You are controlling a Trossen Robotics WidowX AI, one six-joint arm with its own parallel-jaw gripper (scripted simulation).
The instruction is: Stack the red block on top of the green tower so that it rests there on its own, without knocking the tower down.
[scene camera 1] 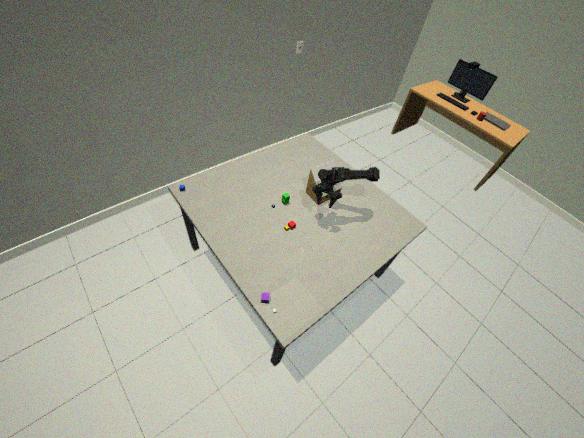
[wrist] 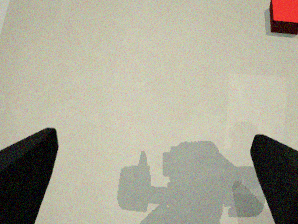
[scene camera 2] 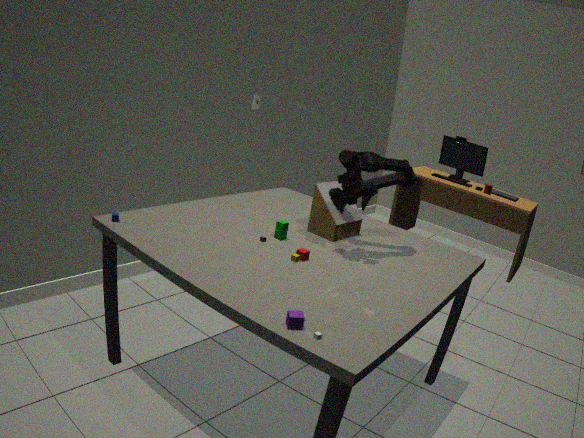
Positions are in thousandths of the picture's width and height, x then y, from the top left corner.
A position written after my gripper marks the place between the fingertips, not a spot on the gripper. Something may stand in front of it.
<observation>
My gripper (scene camera 2: 604, 483) is open and holds nothing.
My gripper also shows in the wrist view (wrist: 532, 636).
</observation>
